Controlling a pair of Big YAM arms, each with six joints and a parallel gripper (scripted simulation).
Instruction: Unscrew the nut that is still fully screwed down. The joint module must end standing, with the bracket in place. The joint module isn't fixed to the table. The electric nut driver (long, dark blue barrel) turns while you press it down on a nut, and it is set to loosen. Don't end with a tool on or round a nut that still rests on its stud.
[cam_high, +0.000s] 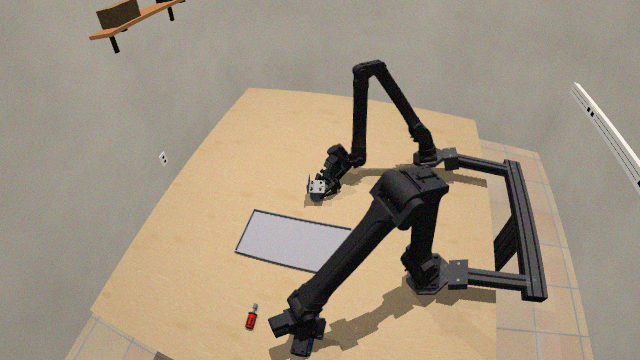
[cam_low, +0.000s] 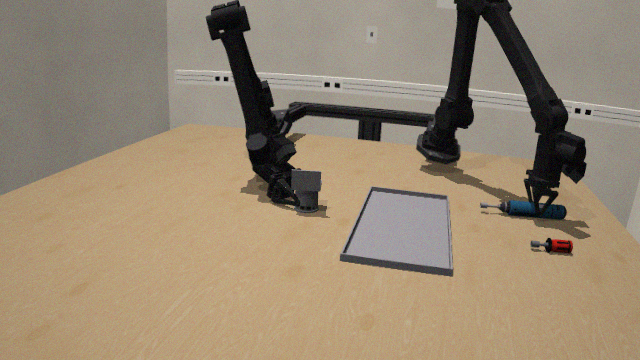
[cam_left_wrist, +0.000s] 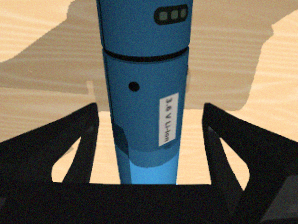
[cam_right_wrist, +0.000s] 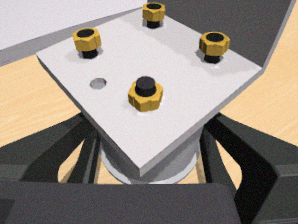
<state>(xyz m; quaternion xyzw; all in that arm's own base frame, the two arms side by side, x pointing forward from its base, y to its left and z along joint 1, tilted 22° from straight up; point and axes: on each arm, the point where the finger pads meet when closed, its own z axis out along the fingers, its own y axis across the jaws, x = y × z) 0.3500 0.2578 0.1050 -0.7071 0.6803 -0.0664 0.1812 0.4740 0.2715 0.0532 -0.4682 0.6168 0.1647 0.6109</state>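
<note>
Right now my right hand is 50 mm below the grey bracket. Also, from my right hand: shallow grey tray 40 mm ahead, 250 mm to the left, 20 mm below; small red-handled screwdriver 90 mm ahead, 590 mm to the left, 10 mm below.
</note>
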